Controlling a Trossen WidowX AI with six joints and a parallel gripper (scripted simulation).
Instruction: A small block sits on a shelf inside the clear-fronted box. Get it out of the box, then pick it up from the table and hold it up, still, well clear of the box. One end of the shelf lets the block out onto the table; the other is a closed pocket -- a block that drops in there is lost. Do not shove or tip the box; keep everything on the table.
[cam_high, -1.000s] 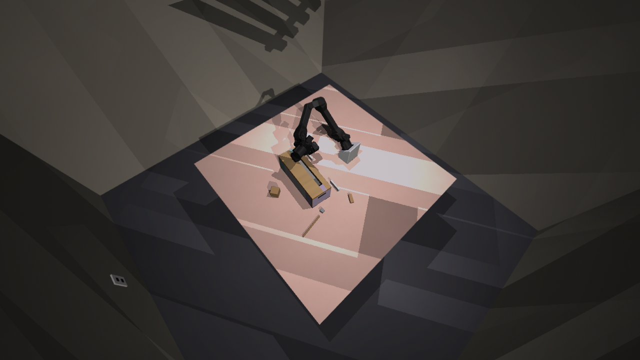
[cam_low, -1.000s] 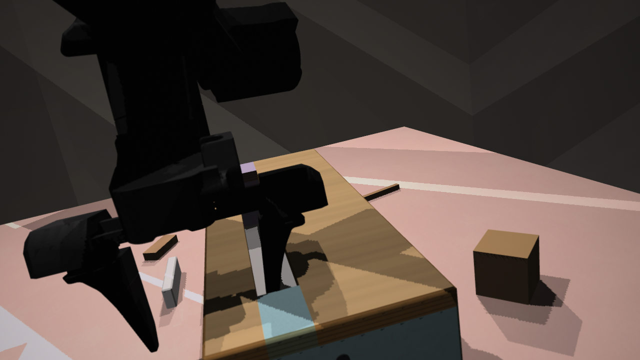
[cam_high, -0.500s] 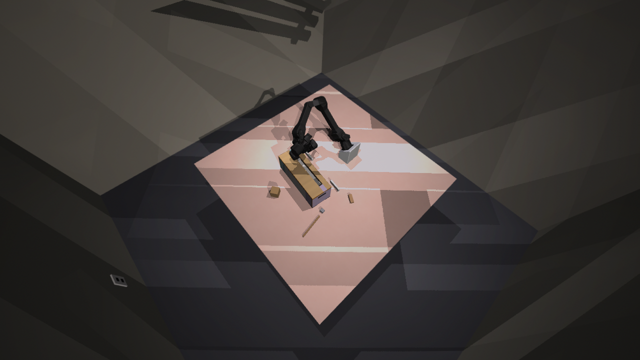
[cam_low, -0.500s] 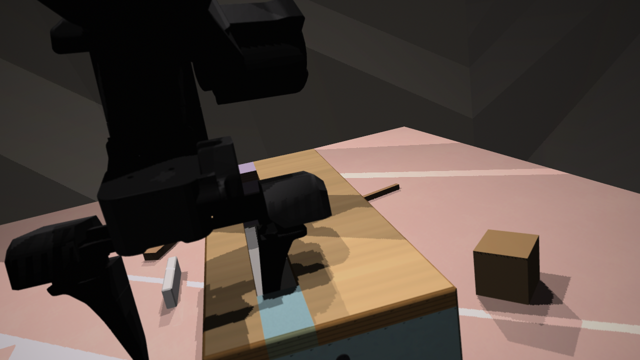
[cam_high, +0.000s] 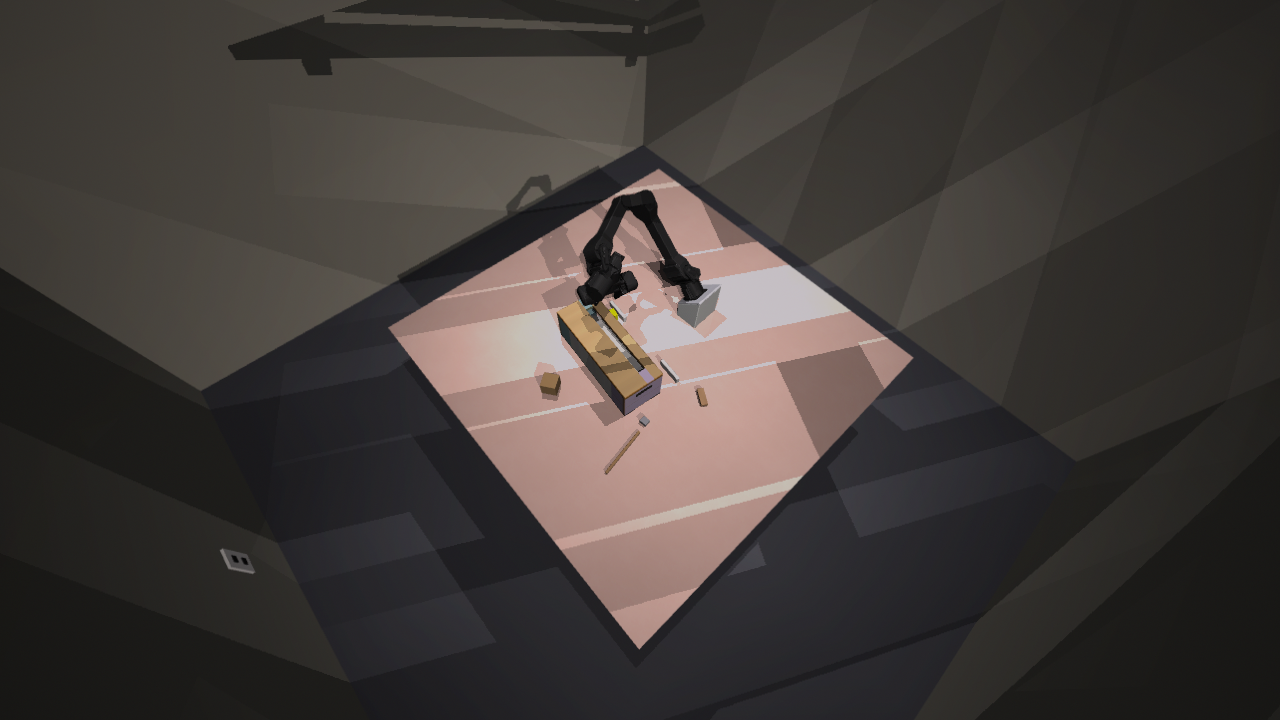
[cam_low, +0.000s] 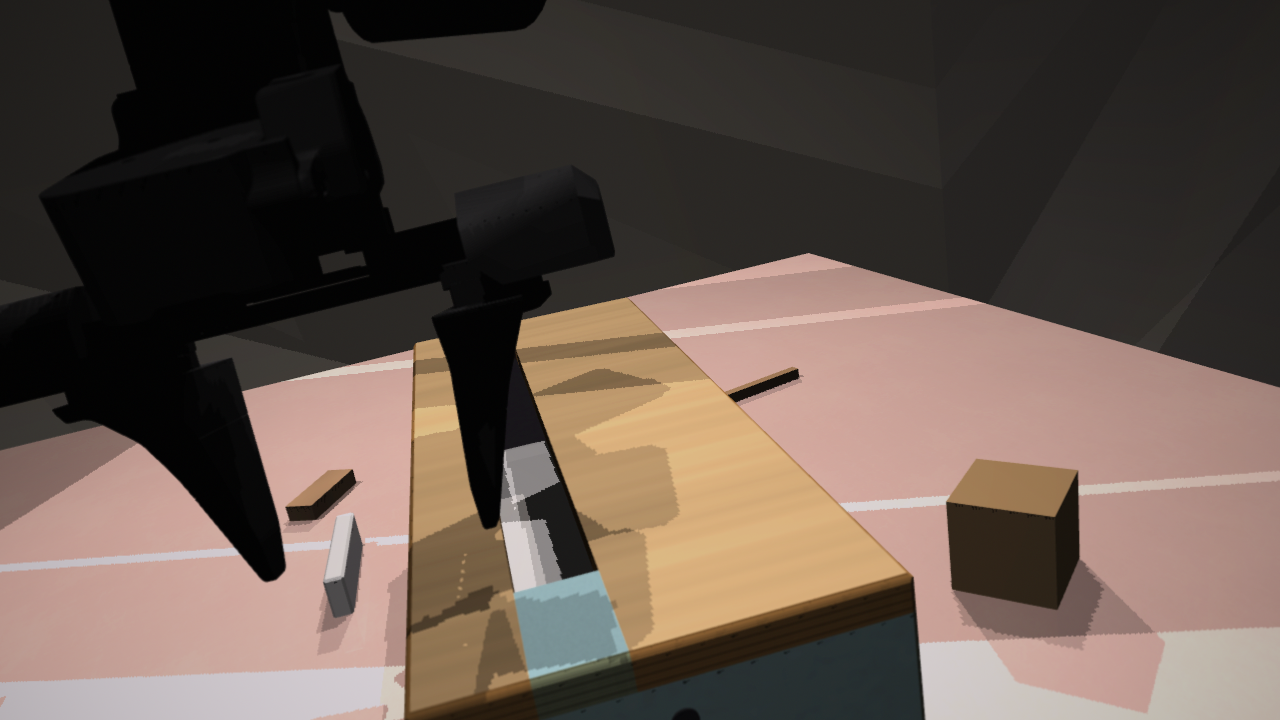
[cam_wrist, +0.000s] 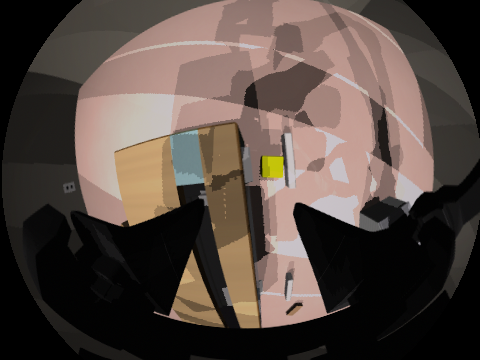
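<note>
Now: gripper tip 40 mm past the yellow block, 10 mm to the left of it and 130 mm above it. Round my gripper tip: grey piece (180 mm ahead, 340 mm to the left, 140 mm below); wooden-topped box (60 mm ahead, 120 mm to the left, 80 mm below); brown cube (290 mm ahead, 40 mm to the left, 120 mm below).
</note>
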